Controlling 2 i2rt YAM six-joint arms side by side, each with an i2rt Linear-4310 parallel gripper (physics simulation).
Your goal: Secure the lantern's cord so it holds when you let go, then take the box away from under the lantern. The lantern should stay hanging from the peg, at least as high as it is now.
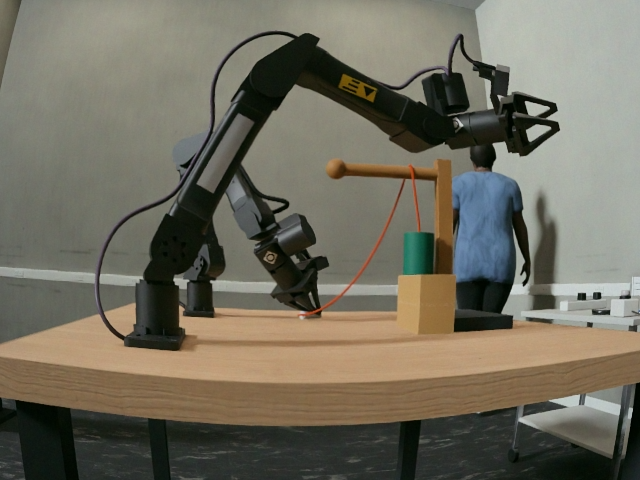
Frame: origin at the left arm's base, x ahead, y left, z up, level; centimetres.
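Seen in the pictures: left gripper, fingertip midpoint: (317, 314); right gripper, fingertip midpoint: (558, 115); left arm's base at its link origin: (199, 314); right arm's base at its link origin: (157, 339).
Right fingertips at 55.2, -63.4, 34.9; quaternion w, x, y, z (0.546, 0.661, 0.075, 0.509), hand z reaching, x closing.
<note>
Pixels of each thing's top centre, then the offset from my right fingertips to it, as dx, dy, dz. "spot": a spot on its surface instead. Level surfaces: height alone.
- green lantern at its top centre: (419, 233) -13.2, +35.3, -16.9
- tan box at its top centre: (425, 275) -13.9, +29.3, -24.9
- orange cord at a spot on its surface: (381, 237) spot: -18.9, +41.9, -17.4
- wooden peg at its top centre: (387, 165) -18.9, +37.5, -3.6
- small white piece at a spot on its surface: (302, 314) spot: -32.5, +53.8, -33.4
- peg's post at its top centre: (442, 160) -7.5, +36.1, -1.9
- dark base at a spot on its surface: (485, 319) spot: -4.7, +20.7, -32.9
- round knob at its top centre: (336, 159) -28.8, +38.6, -2.9
- wooden table at its surface level: dz -34.9
The green lantern (418, 253) is upright, its bottom at the top of the tan box (435, 304). The orange cord (381, 237) rises from the lantern, passes over the wooden peg (385, 169) near the post, and slants down to the left to the table. My left gripper (313, 310) is low at the table, left of the box, shut on the cord near its end; a small white piece (302, 314) shows beside the fingertips. The exact grip is partly hidden. My right gripper (557, 117) is open and empty, high above and to the right of the peg and lantern.
The peg's post (443, 217) stands behind the box, and a dark base (485, 319) lies at the right of the box. The peg ends in a round knob (336, 168). My right arm reaches above the peg. A person (484, 222) stands beyond the wooden table (248, 361).
</note>
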